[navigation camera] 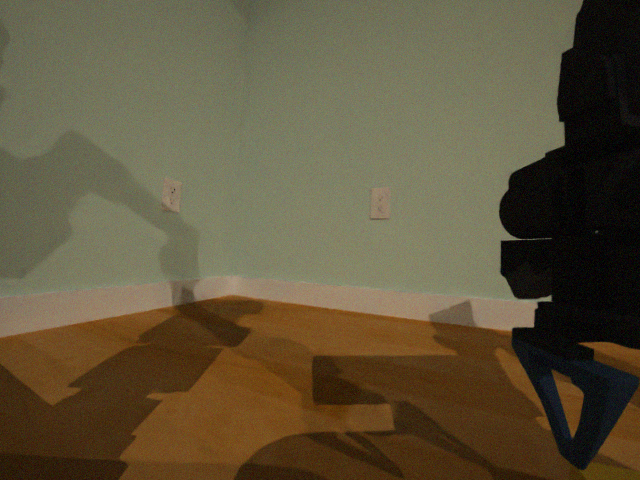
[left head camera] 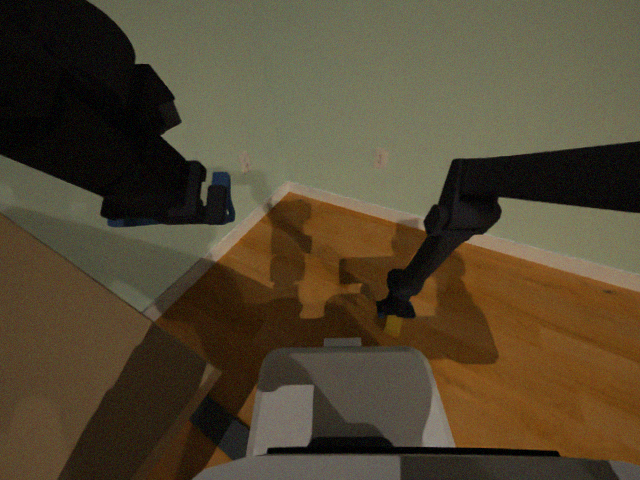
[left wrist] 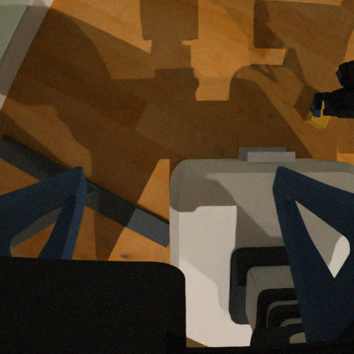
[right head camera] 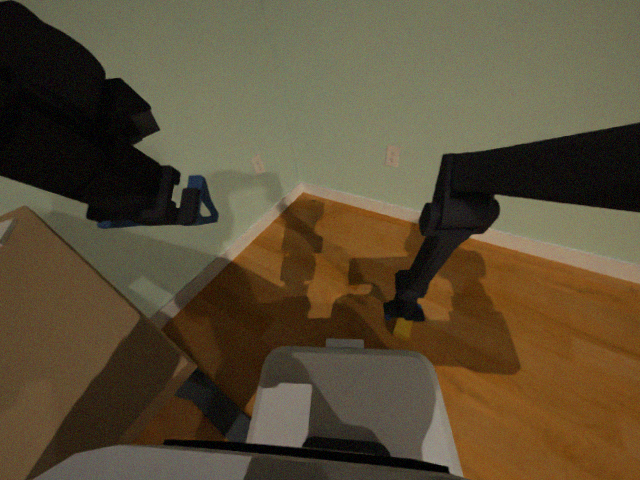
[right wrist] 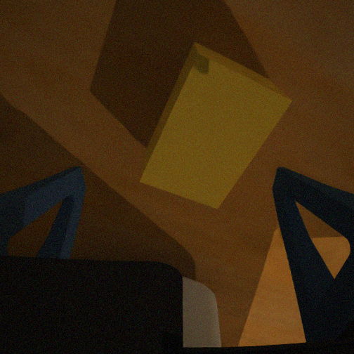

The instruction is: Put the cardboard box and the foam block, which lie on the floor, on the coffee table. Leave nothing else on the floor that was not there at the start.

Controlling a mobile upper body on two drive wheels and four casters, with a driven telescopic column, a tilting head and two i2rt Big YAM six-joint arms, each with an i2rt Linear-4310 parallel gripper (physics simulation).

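Places are measured from the left arm's base along level axes (x ahead, y left, z up), in centimetres.
Pixels of known places: left gripper, fingertip midpoint: [left head camera: 202, 217] [right head camera: 189, 219]; right gripper, fingertip midpoint: [navigation camera: 632, 456] [left head camera: 391, 316] [right head camera: 400, 319].
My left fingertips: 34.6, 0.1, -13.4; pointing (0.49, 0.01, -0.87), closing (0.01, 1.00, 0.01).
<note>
Behind a point stands the place of what it marks, as x, y, z.
The foam block, a yellow block [left head camera: 393, 326] {45.8, -45.6, -87.8} [right head camera: 403, 329] {45.8, -46.0, -87.8} [left wrist: 318, 119] [right wrist: 215, 135] [navigation camera: 615, 472] {51.4, -48.0, -87.8}, lies on the floor beyond the robot's base. My right gripper [left head camera: 396, 312] {48.3, -44.7, -83.8} [right head camera: 404, 315] {48.3, -44.7, -83.8} [left wrist: 324, 108] [right wrist: 178, 177] [navigation camera: 581, 459] is open and points down close above it; in the right wrist view the block lies beyond the fingertips, turned at an angle. My left gripper [left head camera: 173, 219] [right head camera: 157, 222] [left wrist: 179, 177] is open and empty, high up at the left. The brown coffee table [left head camera: 62, 330] {20.6, 17.1, -20.3} [right head camera: 67, 320] {20.7, 17.1, -20.3} shows partly at the lower left. The cardboard box cannot be made out.
A dark bar of the table's base [left head camera: 222, 428] [right head camera: 206, 403] [left wrist: 150, 225] lies low beside the robot's light grey base [left head camera: 361, 372] {24.4, -27.4, -66.3} [right head camera: 361, 372] {25.0, -27.4, -66.4} [left wrist: 205, 240]. Green walls with white skirting [navigation camera: 320, 291] {133.3, -29.3, -86.2} meet in a corner ahead. A white item [right head camera: 6, 230] {41.0, 52.3, -19.4} lies on the table.
</note>
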